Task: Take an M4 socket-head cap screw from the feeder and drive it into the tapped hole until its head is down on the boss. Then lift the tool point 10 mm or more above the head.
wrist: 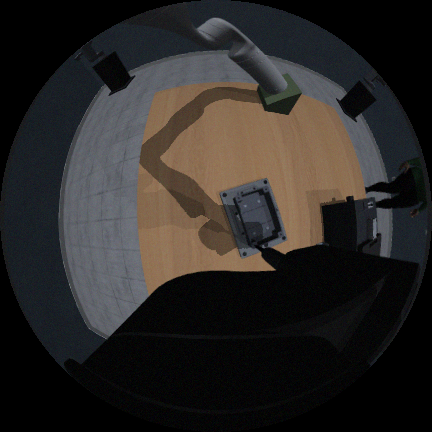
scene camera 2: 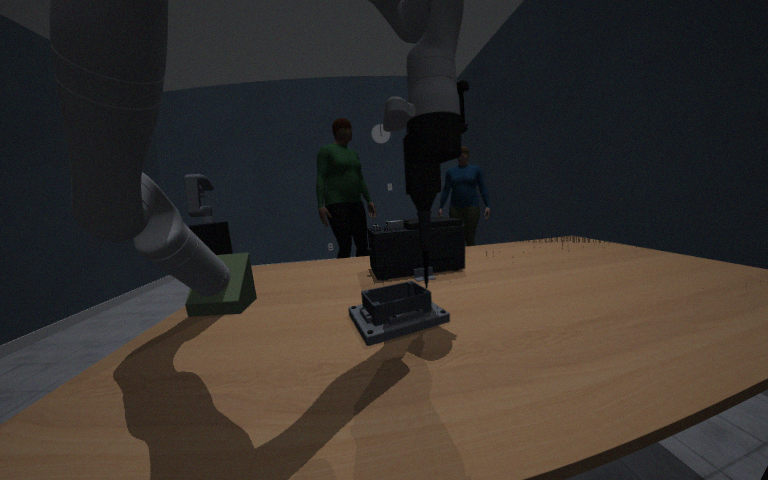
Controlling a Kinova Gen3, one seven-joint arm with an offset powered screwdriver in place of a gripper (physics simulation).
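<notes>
The screwdriver [scene camera 2: 427, 285] [wrist: 256, 245] points down, its thin tip at one corner of the open dark housing [scene camera 2: 403, 309], the back right corner in the scene view. In the wrist view the tip overlaps the housing's lower edge. The housing sits on a grey plate [scene camera 2: 396, 330] [wrist: 231, 192] with corner holes. Whether the tip touches the corner, and whether a screw is on it, is too small and dark to tell. The tapped hole and boss cannot be made out. The feeder, a black box [scene camera 2: 390, 254] [wrist: 340, 225], stands behind the housing, apart from the tip.
A small grey bracket [scene camera 2: 424, 275] is at the feeder's front. The arm's base stands on a green block [scene camera 2: 220, 307] [wrist: 277, 104] at the table's left in the scene view. Two people, one in green [scene camera 2: 340, 172] and one in blue [scene camera 2: 464, 186], stand beyond the wooden table [scene camera 2: 566, 339] [wrist: 200, 140].
</notes>
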